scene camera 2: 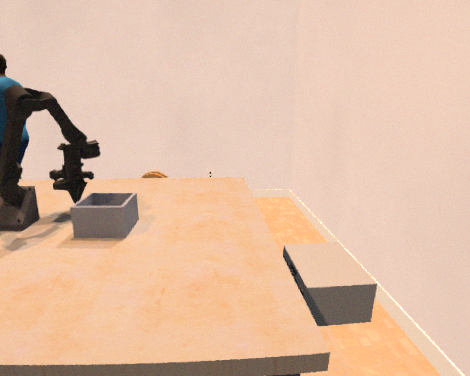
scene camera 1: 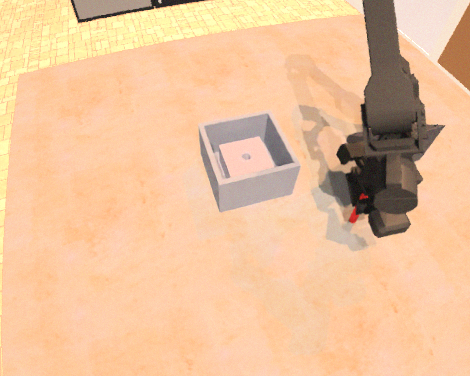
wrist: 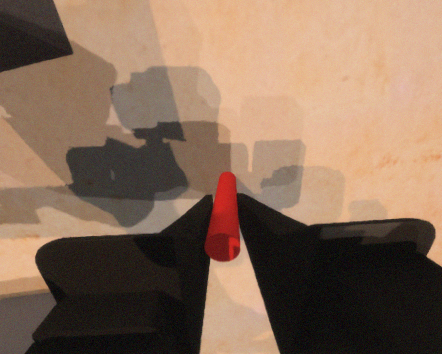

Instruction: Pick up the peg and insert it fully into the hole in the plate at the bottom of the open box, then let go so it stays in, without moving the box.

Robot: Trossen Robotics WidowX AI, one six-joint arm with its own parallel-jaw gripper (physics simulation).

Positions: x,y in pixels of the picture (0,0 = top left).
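My gripper: in the wrist view (224,200), in scene camera 1 and in scene camera 2. Same spot on my gripper: (scene camera 1: 365,206) and (scene camera 2: 84,182).
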